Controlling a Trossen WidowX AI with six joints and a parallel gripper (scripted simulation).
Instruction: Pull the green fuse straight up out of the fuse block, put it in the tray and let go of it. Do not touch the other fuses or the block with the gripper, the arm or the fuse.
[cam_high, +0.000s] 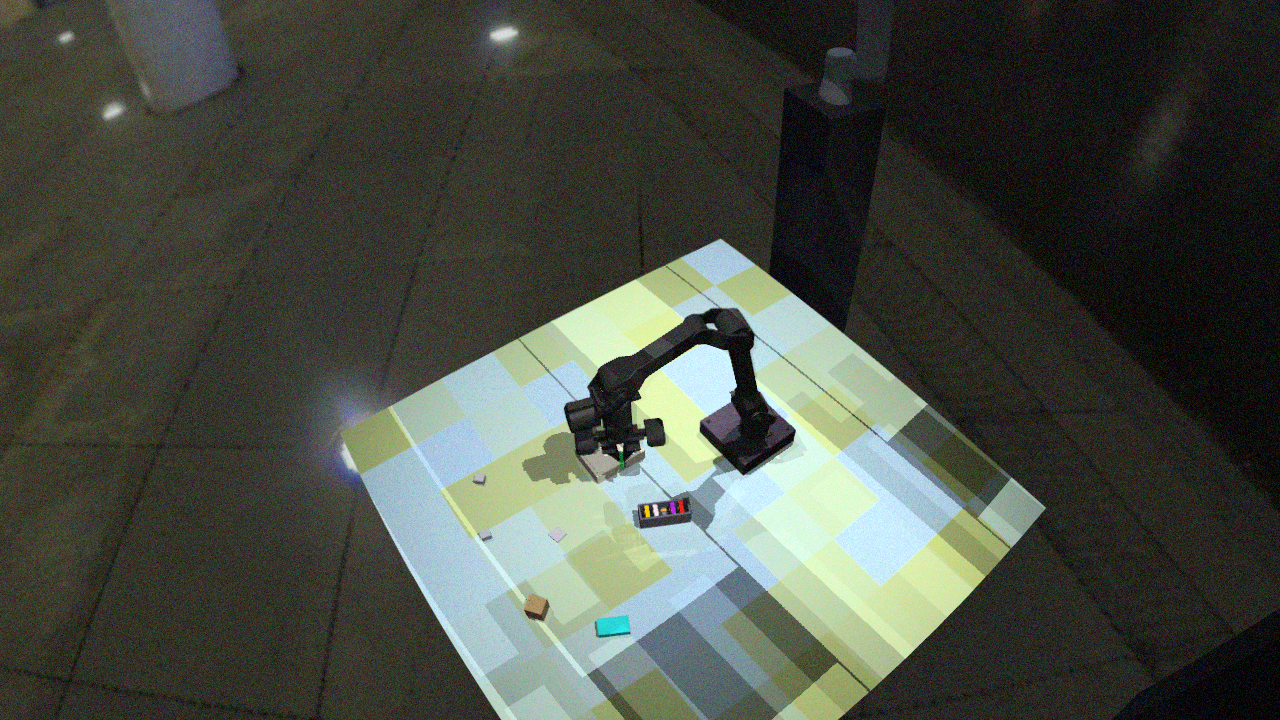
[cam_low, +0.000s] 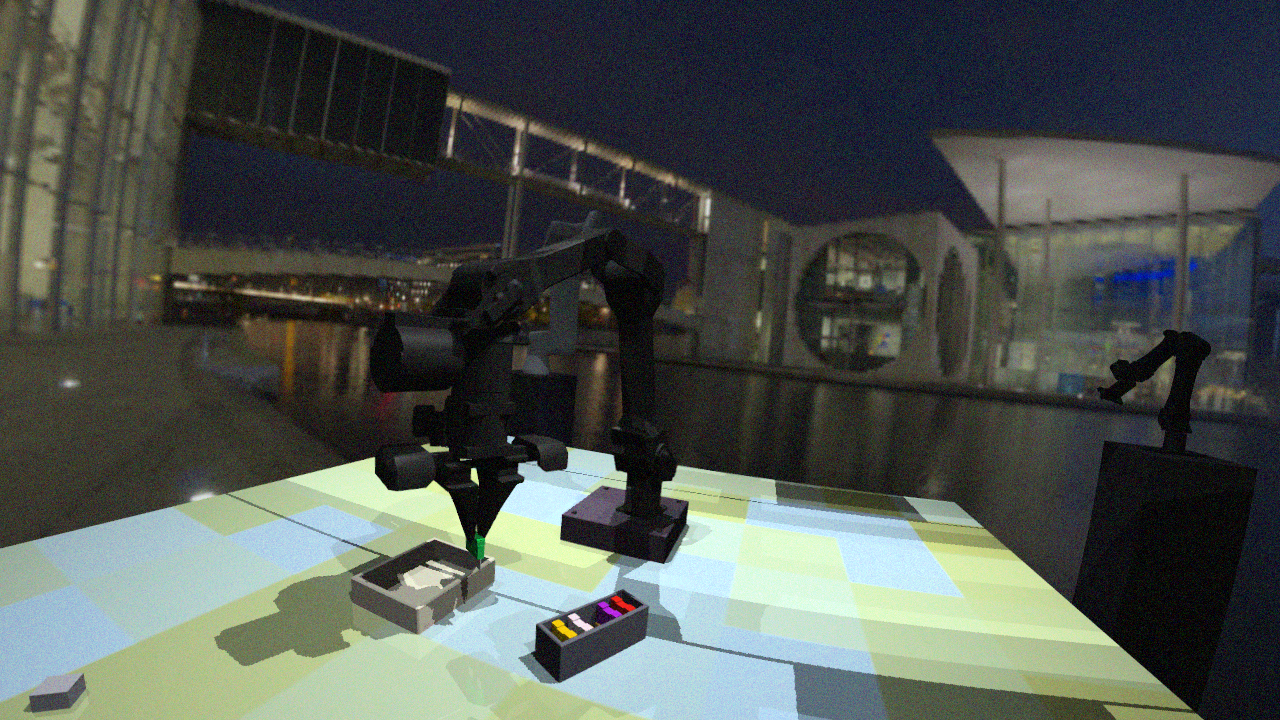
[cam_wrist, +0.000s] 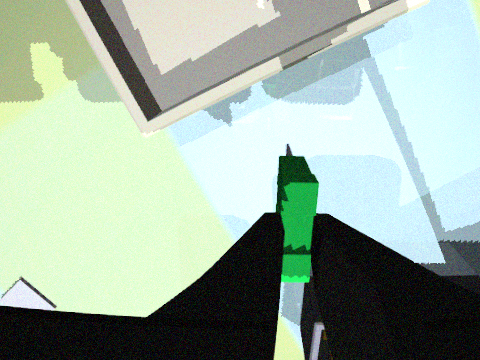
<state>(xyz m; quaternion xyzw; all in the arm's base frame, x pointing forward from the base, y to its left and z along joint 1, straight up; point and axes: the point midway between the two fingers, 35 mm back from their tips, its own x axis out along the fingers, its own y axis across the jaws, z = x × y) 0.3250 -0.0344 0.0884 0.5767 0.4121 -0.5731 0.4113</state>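
Now: the beige tray 9 cm below my gripper tip and 8 cm to the right of it. Round my gripper tip: brown cube (30 cm ahead, 22 cm to the left, 8 cm below); then green fuse (1 cm below); then cyan block (32 cm to the left, 18 cm ahead, 9 cm below).
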